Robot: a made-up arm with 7 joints. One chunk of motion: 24 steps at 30 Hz.
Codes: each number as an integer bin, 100 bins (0 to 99) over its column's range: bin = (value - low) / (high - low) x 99, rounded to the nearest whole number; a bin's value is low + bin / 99 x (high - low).
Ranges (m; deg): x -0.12..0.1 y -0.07..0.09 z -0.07..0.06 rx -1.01..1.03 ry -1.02..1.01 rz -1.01..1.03
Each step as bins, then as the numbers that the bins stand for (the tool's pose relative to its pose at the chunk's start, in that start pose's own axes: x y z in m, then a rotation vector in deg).
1 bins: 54 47 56 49 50 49
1 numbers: 0.0000 0.0060 0.0035 0.00 0.01 0.00
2 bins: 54 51 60 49 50 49
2 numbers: 0.0000 0.0124 0.0088 0.00 0.01 0.00
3 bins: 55 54 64 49 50 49
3 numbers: 0.0022 0.0173 0.0140 0.00 0.01 0.00
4 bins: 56 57 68 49 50 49
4 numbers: 0.0044 0.0221 0.0193 0.00 0.01 0.00
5 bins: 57 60 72 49 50 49
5 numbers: 0.0067 0.0270 0.0245 0.00 0.01 0.00
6 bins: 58 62 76 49 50 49
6 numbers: 0.0089 0.0302 0.0298 0.00 0.01 0.00
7 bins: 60 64 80 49 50 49
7 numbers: 0.0133 0.0334 0.0351 0.00 0.01 0.00
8 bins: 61 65 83 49 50 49
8 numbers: 0.0156 0.0351 0.0390 0.00 0.01 0.00
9 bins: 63 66 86 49 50 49
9 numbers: 0.0200 0.0367 0.0429 0.00 0.01 0.00
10 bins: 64 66 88 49 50 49
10 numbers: 0.0222 0.0367 0.0456 0.00 0.01 0.00
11 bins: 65 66 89 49 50 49
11 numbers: 0.0244 0.0367 0.0469 0.00 0.01 0.00
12 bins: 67 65 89 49 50 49
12 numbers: 0.0289 0.0351 0.0469 0.00 0.01 0.00
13 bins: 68 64 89 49 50 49
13 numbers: 0.0311 0.0334 0.0469 0.00 0.01 0.00
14 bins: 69 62 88 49 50 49
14 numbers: 0.0333 0.0302 0.0456 0.00 0.01 0.00
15 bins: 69 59 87 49 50 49
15 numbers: 0.0333 0.0254 0.0442 0.00 0.01 0.00
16 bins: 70 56 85 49 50 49
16 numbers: 0.0356 0.0205 0.0416 0.00 0.01 0.00
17 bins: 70 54 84 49 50 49
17 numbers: 0.0356 0.0173 0.0403 0.00 0.01 0.00
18 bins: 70 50 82 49 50 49
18 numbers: 0.0356 0.0108 0.0377 0.00 0.01 0.00
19 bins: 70 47 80 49 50 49
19 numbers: 0.0356 0.0060 0.0351 0.00 0.01 0.00
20 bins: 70 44 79 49 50 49
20 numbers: 0.0356 0.0011 0.0337 0.00 0.01 0.00
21 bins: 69 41 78 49 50 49
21 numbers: 0.0333 -0.0037 0.0324 0.00 0.01 0.00
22 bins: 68 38 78 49 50 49
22 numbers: 0.0311 -0.0086 0.0324 0.00 0.01 0.00
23 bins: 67 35 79 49 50 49
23 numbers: 0.0289 -0.0134 0.0337 0.00 0.01 0.00
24 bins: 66 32 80 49 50 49
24 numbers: 0.0267 -0.0183 0.0351 0.00 0.01 0.00
